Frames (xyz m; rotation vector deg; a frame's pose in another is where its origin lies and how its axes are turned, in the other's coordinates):
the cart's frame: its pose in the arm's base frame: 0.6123 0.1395 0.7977 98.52 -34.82 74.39
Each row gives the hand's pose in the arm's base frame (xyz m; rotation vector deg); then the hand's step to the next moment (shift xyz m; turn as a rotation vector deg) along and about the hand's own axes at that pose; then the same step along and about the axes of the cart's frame.
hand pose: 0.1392 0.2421 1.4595 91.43 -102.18 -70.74
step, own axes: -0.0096 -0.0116 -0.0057 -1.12 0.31 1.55
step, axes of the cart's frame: 0.0011 -0.0161 0.0002 -0.45 0.06 -1.88
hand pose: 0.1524 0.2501 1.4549 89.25 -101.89 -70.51
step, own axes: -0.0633 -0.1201 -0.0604 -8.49 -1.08 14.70
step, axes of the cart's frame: -0.0075 -0.1455 0.0292 -7.56 -1.14 -15.19
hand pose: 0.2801 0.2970 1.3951 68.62 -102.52 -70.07
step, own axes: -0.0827 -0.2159 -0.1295 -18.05 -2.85 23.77
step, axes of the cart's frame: -0.0764 -0.2243 0.1186 -12.17 -5.71 -26.80
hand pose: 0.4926 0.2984 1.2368 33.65 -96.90 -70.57
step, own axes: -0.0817 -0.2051 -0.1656 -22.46 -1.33 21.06
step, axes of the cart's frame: -0.1547 -0.1502 0.1722 -10.48 -10.84 -26.88
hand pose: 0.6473 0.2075 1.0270 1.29 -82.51 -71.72
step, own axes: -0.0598 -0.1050 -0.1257 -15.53 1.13 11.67
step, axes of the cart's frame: -0.1280 -0.0426 0.1104 -5.62 -9.40 -16.08
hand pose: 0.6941 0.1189 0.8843 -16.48 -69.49 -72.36
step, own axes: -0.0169 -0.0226 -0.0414 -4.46 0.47 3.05
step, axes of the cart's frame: -0.0389 -0.0041 0.0313 -1.60 -2.86 -4.32
